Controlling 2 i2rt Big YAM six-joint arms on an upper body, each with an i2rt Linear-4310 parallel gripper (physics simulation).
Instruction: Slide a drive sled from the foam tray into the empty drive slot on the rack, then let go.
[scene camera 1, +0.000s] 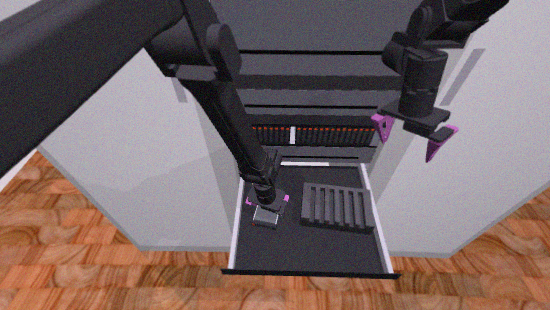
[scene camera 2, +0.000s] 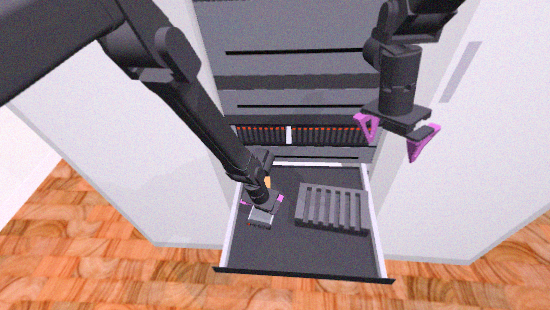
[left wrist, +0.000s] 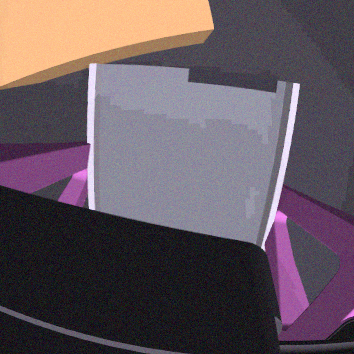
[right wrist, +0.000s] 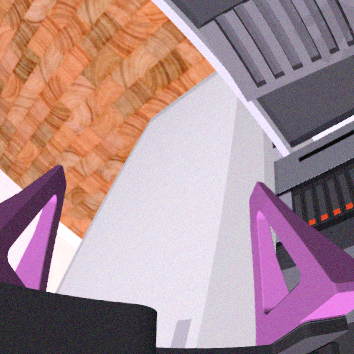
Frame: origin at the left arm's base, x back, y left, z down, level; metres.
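Seen in the pictures: left gripper, between the fingertips: (scene camera 1: 269, 207) (scene camera 2: 265, 207) (left wrist: 185, 174); right gripper, between the fingertips: (scene camera 1: 404, 151) (scene camera 2: 390, 151) (right wrist: 158, 182).
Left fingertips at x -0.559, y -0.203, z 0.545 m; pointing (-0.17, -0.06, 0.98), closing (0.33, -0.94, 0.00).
Pixels of each thing's top centre, then the offset from my left fingertips to it. "pt": a spot on its surface instead.
- flat grey drive sled, centre of its top: (left wrist: 180, 225) (scene camera 1: 267, 208) (scene camera 2: 263, 208) dx +0.015, dy +0.003, dz -0.017 m
- grey slotted foam tray, centre of its top: (right wrist: 291, 32) (scene camera 2: 332, 203) (scene camera 1: 336, 202) dx +0.010, dy -0.214, dz -0.055 m
- drawer, a spot on its surface: (scene camera 2: 305, 277) (scene camera 1: 314, 276) pt dx +0.212, dy -0.134, dz -0.004 m
- orange block, centre of its top: (scene camera 2: 259, 182) dx -0.074, dy +0.024, dz -0.040 m
A flat grey drive sled (scene camera 1: 266, 217) (scene camera 2: 261, 217) (left wrist: 187, 145) with pale side edges lies in the left part of the open drawer. My left gripper (scene camera 1: 267, 201) (scene camera 2: 262, 201) (left wrist: 185, 174) is over it, shut on the sled, with a magenta finger against each side edge. The grey slotted foam tray (scene camera 1: 306, 205) (scene camera 2: 299, 207) (right wrist: 250, 93) is in the drawer's right part. The rack's row of dark, orange-tipped drives (scene camera 1: 330, 137) (scene camera 2: 330, 136) has one pale upright strip (scene camera 1: 292, 135) (scene camera 2: 288, 135), where a slot appears open. My right gripper (scene camera 1: 406, 151) (scene camera 2: 391, 152) (right wrist: 158, 182) is open, high at the right.
The drawer (scene camera 1: 310, 274) (scene camera 2: 305, 277) has raised white side rails and a dark front edge. An orange block (scene camera 2: 267, 182) (left wrist: 100, 32) lies behind the sled, near the left gripper. Large pale panels (scene camera 1: 185, 200) (scene camera 2: 170, 200) (right wrist: 155, 210) flank the rack. A wooden floor lies below.
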